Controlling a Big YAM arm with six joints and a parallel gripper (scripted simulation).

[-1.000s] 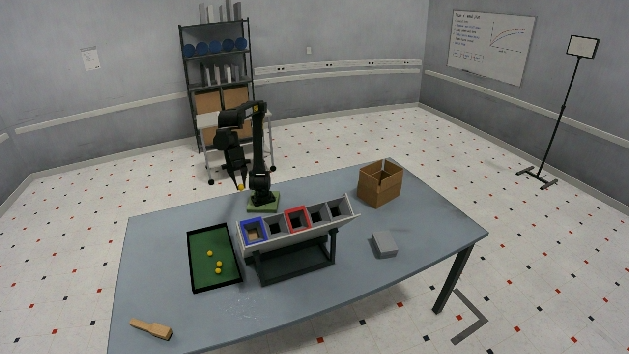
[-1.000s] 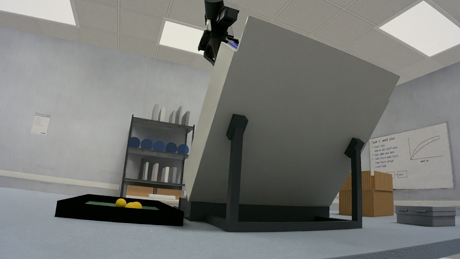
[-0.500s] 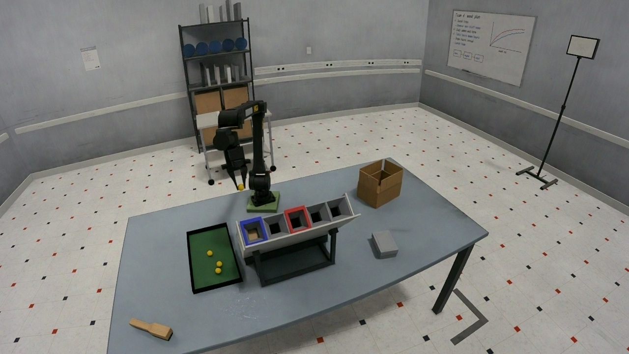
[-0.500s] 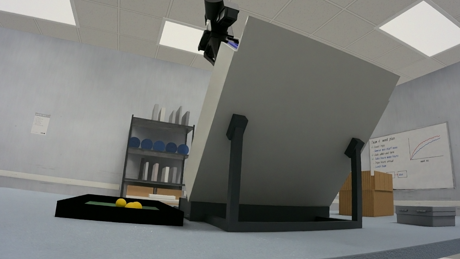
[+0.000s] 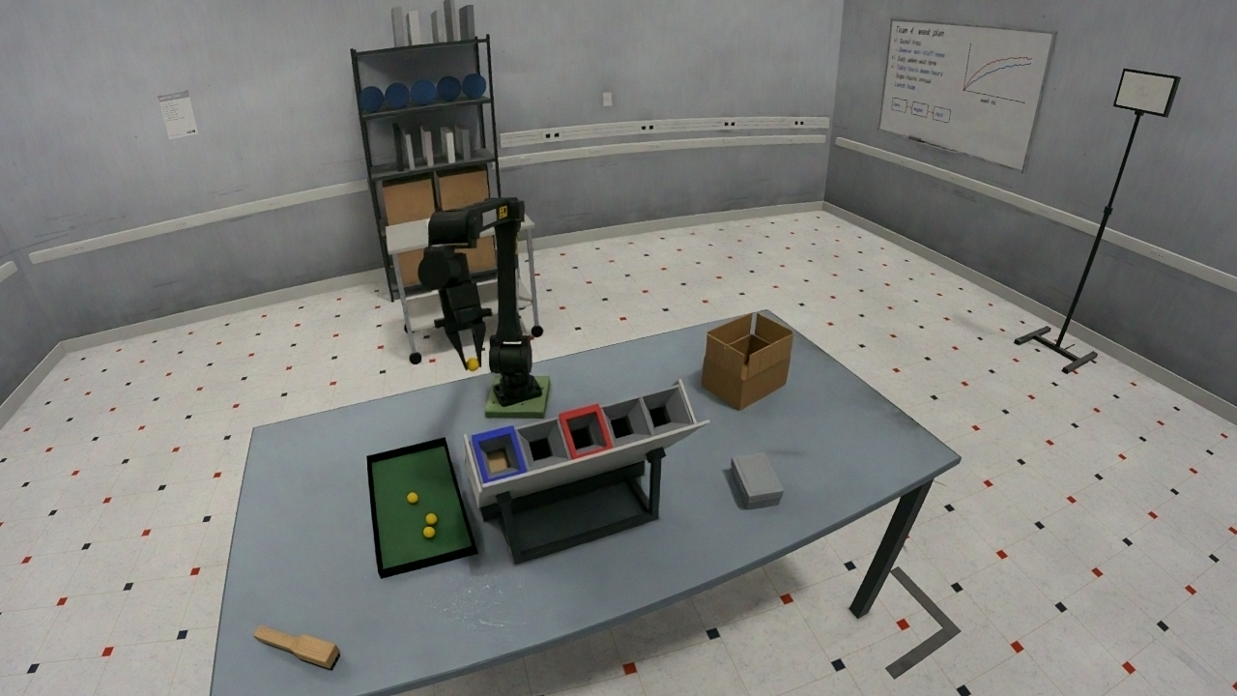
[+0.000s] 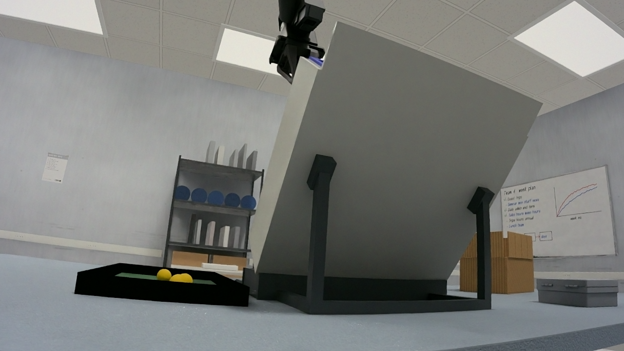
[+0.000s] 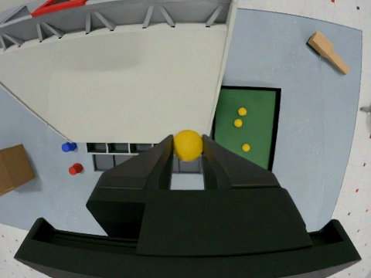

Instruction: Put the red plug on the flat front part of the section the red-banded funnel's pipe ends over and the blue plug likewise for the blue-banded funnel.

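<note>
Now: hand 18 cm short of the blue band, 7 cm above it and 1 cm to the left of it. Also, from my hand: cover (18 cm below, 15 cm to the left, 4 cm ahead); then green tray (38 cm below, 18 cm to the right, 10 cm behind); then red band (19 cm ahead, 14 cm to the left, 7 cm below).
</note>
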